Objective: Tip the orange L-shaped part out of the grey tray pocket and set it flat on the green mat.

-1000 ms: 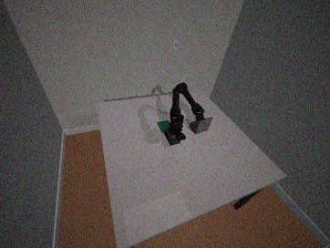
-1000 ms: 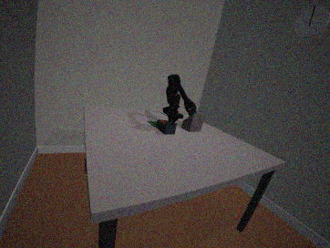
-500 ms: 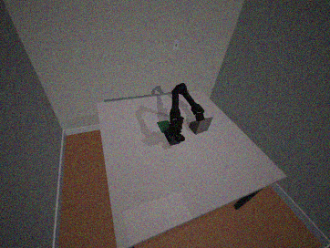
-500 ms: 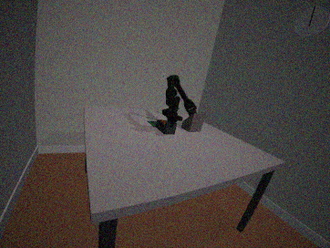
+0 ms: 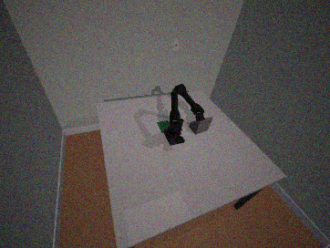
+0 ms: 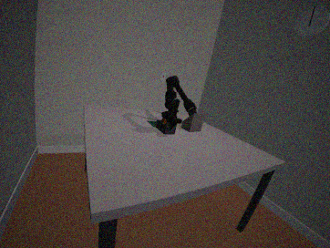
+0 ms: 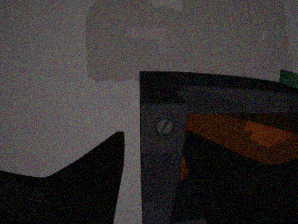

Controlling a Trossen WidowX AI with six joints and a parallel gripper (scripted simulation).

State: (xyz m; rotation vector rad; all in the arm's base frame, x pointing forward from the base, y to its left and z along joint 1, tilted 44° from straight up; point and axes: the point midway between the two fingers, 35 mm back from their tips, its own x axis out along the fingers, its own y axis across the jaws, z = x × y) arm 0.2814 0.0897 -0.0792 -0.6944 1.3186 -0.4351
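The orange L-shaped part lies 1 cm behind my gripper tip and 4 cm to the right of it. Round my gripper tip: green mat: 1 cm ahead, 22 cm to the right, 5 cm below.
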